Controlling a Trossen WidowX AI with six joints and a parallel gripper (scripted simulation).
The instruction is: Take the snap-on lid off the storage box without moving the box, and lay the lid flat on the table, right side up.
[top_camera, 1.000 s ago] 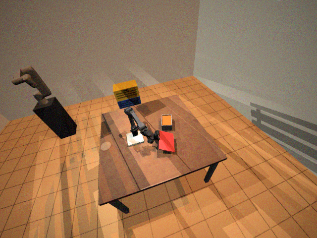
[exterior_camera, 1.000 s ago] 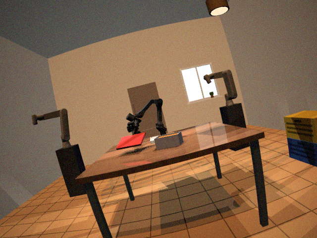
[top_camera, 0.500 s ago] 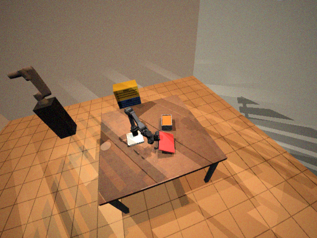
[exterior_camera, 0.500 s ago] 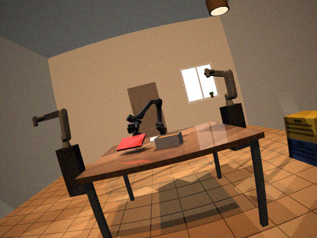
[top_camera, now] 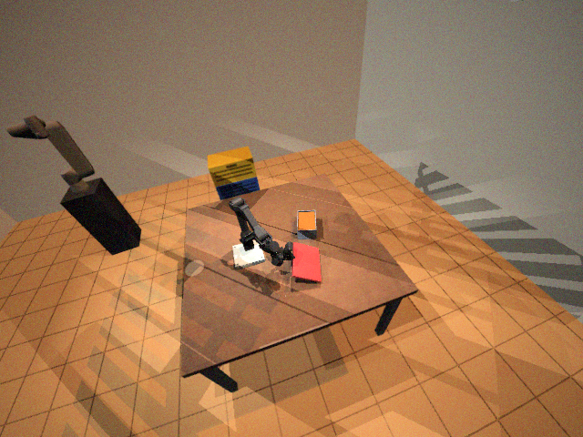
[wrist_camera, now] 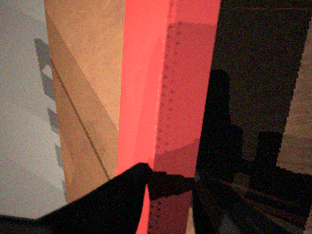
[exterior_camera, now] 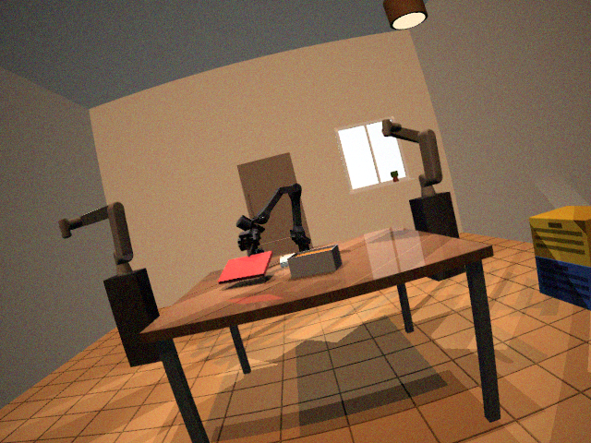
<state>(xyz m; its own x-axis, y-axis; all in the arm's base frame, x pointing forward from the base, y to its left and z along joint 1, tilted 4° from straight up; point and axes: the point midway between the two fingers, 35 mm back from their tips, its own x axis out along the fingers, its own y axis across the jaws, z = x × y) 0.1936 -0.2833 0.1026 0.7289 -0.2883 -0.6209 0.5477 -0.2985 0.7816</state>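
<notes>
The red lid is 7 cm ahead of my gripper tip, 3 cm to the right of it and 3 cm below it. The rest, counted from my gripper tip: grey storage box (21 cm ahead, 28 cm to the left, 6 cm below).
</notes>
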